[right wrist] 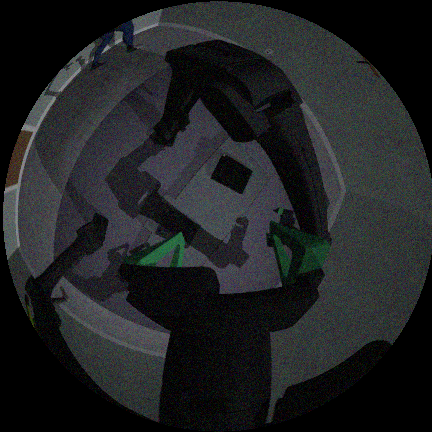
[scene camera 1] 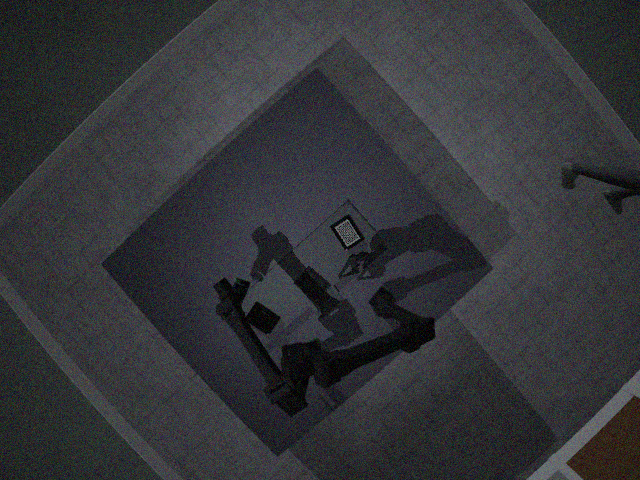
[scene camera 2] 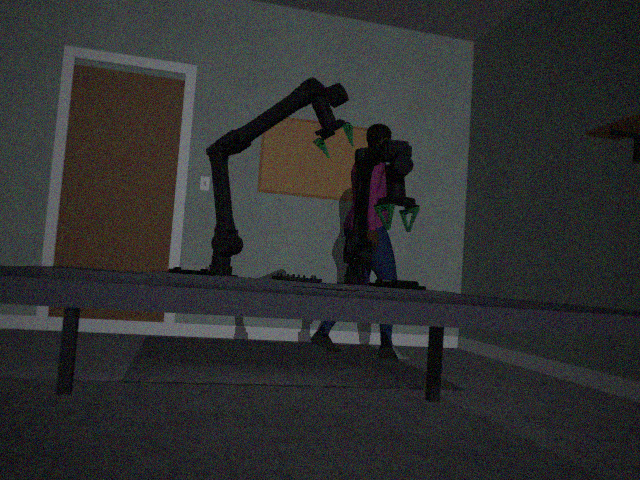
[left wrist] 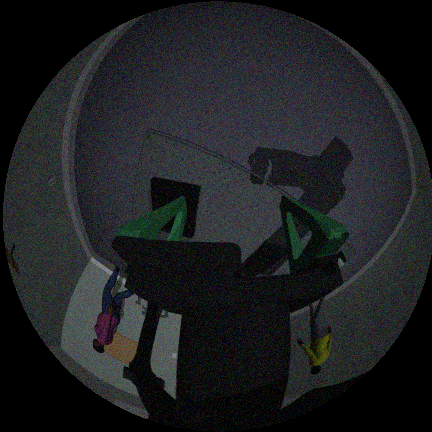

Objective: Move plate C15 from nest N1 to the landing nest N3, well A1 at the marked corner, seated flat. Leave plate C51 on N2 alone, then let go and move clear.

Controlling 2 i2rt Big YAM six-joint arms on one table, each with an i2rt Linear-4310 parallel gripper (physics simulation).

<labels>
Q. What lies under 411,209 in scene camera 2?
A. My left gripper.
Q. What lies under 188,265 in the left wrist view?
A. My left gripper.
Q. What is my right gripper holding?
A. Nothing.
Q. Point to a perforated board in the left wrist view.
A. At 233,206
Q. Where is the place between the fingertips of my right gripper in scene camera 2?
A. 340,151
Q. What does my left gripper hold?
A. Nothing.
</labels>
